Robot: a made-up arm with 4 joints.
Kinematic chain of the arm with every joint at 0, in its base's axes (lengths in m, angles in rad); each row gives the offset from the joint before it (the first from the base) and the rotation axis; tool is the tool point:
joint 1: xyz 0 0 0.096 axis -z
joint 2: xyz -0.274 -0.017 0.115 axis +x
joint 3: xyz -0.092 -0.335 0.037 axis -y
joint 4: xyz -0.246 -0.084 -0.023 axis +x
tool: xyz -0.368 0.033 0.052
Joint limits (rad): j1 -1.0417..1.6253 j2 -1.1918..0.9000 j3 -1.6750..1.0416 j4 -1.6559..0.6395
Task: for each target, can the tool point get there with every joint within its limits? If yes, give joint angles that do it. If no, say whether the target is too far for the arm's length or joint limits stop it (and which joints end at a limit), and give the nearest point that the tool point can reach.
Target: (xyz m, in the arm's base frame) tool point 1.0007 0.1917 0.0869
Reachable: no: joint limits stop it (at a limit: joint 1, joint 2, joint 3) | nearest point 0.4711 0.2962 0.7835 | short by 0.881 m
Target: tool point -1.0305 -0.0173 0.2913
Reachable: yes | joints 0.5023 0.6102 -0.5471 -0.7696
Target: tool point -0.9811 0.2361 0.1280
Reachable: yes | joints 0.7060 -0.4563 0.4655 -1.1726
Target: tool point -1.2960 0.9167 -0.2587
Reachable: no: too far | nearest point -0.8456 0.5981 -0.0780 | short by 0.581 m
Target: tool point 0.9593 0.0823 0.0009
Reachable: no: joint limits stop it (at a limit: joint 1, joint 2, joint 3, joint 4) | nearest point 0.5440 -0.6238 0.2793 | short by 0.865 m
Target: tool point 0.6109 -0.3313 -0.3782
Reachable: no: joint limits stop it (at a limit: joint 1, joint 3, joint 4) | nearest point 0.1173 -0.7913 -0.2096 | short by 0.695 m
